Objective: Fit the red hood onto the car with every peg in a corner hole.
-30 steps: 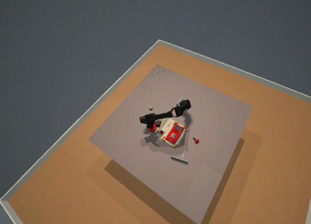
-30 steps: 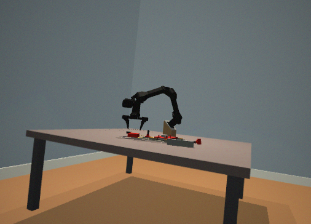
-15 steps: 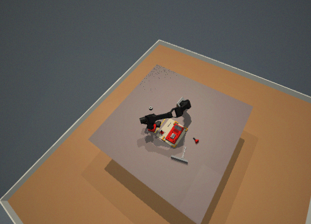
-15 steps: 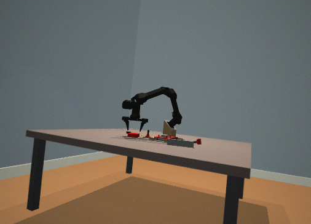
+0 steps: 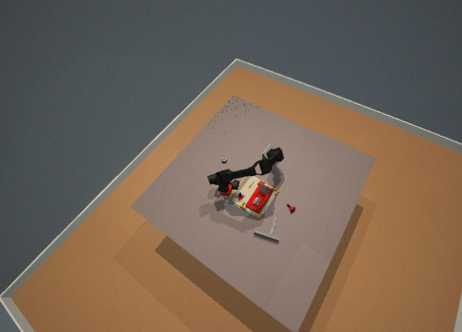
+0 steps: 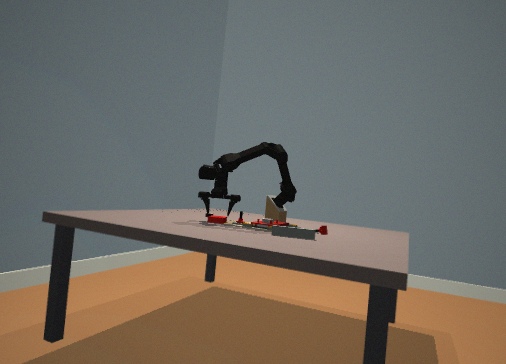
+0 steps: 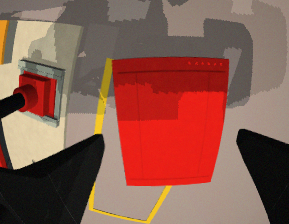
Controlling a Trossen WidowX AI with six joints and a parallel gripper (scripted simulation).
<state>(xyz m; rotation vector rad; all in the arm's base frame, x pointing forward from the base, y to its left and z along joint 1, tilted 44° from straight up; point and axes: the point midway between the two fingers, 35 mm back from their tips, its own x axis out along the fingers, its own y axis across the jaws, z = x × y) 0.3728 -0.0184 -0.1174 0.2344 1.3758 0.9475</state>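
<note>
Right now the red hood is 1 cm below my gripper tip. From my gripper tip the other things lie so: pale jig plate: 20 cm to the left, 9 cm behind, 2 cm below.
</note>
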